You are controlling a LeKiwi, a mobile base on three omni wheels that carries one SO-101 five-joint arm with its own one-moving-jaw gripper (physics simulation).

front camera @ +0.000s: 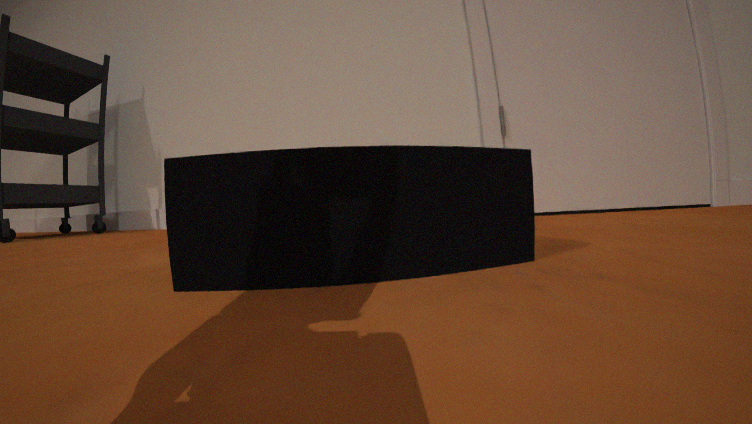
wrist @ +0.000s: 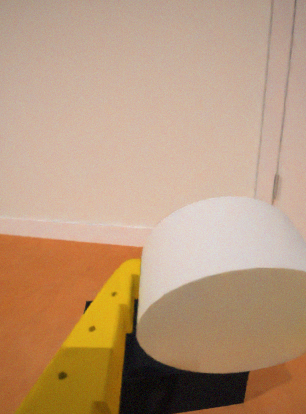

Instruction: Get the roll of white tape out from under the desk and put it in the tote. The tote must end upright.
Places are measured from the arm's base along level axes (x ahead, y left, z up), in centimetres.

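Pixels of known places: hand, tool point: [wrist: 141,273].
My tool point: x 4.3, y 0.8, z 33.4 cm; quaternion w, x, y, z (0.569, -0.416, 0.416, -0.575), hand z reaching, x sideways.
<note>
Behind a point stands the place of what it marks.
My gripper [wrist: 192,280] is shut on the roll of white tape [wrist: 225,235] @(z 35.4, x 2.6, y -1.2 cm), which fills the lower right of the wrist view. The yellow jaw presses on the roll's left side; the other jaw does not show. The roll is held up off the floor. The black tote [front camera: 347,221] @(z -4.3, x 24.7, y 1.0 cm) [wrist: 210,392] @(z -4.6, x 25.9, y -8.6 cm) stands close ahead on the floor, wide in the middle of the front view, and looks upright. In the wrist view it shows below and behind the roll and the jaw, which hide part of it. Its inside cannot be made out. The desk does not show in either view.
A dark three-shelf cart [front camera: 57,58] @(z 60.2, x 81.4, y 117.0 cm) on wheels stands at the left by the pale wall [front camera: 315,79] @(z 40.5, x 93.6, y 14.7 cm) [wrist: 125,100] @(z 51.2, x 93.0, y 11.9 cm). A closed door [front camera: 605,105] @(z 25.3, x 72.7, y -78.1 cm) is behind the tote to the right. The arm's shadow lies on the orange floor [front camera: 631,342] @(z -8.9, x 12.5, y -10.2 cm) [wrist: 40,310] @(z -8.9, x 50.9, y 33.8 cm) before the tote.
</note>
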